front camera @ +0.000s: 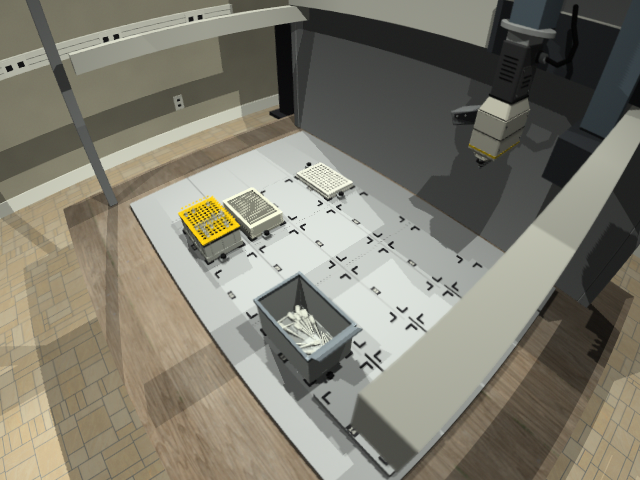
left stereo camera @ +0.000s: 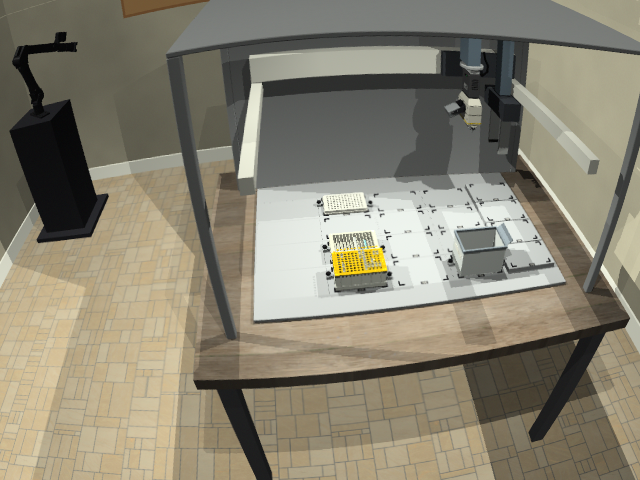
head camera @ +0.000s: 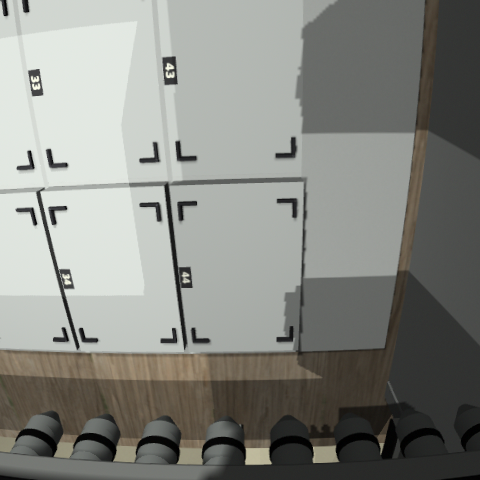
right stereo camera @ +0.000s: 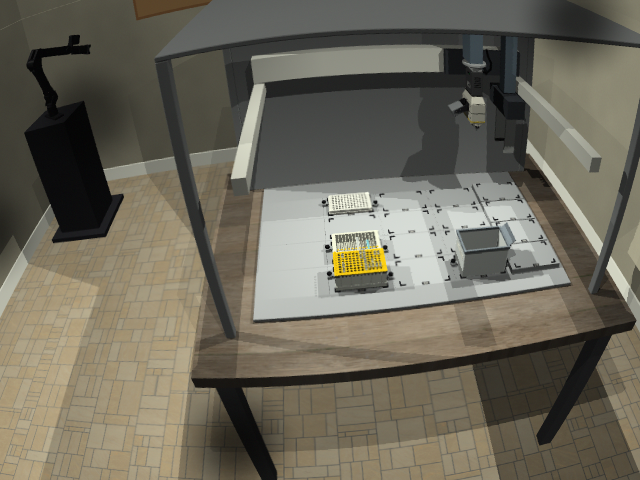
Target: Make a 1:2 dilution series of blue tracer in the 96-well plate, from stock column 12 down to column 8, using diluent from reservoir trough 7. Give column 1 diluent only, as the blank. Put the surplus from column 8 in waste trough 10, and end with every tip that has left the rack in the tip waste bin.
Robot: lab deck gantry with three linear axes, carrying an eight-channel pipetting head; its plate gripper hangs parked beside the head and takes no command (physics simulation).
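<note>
The pipetting head (front camera: pixel 499 126) (left stereo camera: pixel 472 111) (right stereo camera: pixel 476 108) hangs high at the back right. Its nozzles (head camera: pixel 223 442) are bare. The parked plate gripper (left stereo camera: pixel 497 146) (right stereo camera: pixel 504 145) hangs beside it, fingers apart and empty. The 96-well plate (front camera: pixel 324 179) (left stereo camera: pixel 344 202) (right stereo camera: pixel 349 202) lies at the back; its well contents are too small to tell. The reservoir (front camera: pixel 269 222) stands in front of it, with a light-blue strip (left stereo camera: pixel 366 242) (right stereo camera: pixel 368 242) in one trough. The yellow tip rack (front camera: pixel 209 219) (left stereo camera: pixel 359 260) (right stereo camera: pixel 360 261) has some empty holes. The waste bin (front camera: pixel 320 364) (left stereo camera: pixel 478 260) (right stereo camera: pixel 480 260) holds loose white tips (front camera: pixel 307 330).
The head camera looks down on deck positions 33, 34, 43 and 44 and the deck's edge. A pale beam (front camera: pixel 491 289) crosses the front view at the right. The bin's raised flap (left stereo camera: pixel 504 235) is on its right side. Frame posts stand at the table's corners.
</note>
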